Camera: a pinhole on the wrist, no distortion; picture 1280 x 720 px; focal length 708.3 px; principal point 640.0 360.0 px. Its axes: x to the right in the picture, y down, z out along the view. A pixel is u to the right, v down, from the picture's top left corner.
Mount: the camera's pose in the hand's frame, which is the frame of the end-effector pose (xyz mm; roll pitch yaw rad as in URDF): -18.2 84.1 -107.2 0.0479 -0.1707 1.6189
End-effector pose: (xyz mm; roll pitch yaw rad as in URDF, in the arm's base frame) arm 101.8 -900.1 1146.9 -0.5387 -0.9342 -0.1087
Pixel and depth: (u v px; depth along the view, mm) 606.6 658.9 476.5
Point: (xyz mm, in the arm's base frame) -257.4 -696.3 1189.7
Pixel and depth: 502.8 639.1 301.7
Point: -99.7 -808.8 1156.7
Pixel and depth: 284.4 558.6 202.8
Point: -8.7 -893.8 1155.6
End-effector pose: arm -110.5 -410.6 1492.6 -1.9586 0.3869 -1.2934
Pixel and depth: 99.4 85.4 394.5
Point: 246.3 -538.2 1581.4
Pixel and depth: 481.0 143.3 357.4
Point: 133.1 -435.8 1411.8
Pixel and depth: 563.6 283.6 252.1
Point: 3.0 -375.6 1421.8
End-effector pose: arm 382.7 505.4 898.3 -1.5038 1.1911 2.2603
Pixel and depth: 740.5 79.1 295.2
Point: 250.7 366.7 767.3
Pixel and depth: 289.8 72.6 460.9
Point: -18.8 545.2 791.9
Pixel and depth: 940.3 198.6 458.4
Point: 167.4 161.3 736.7
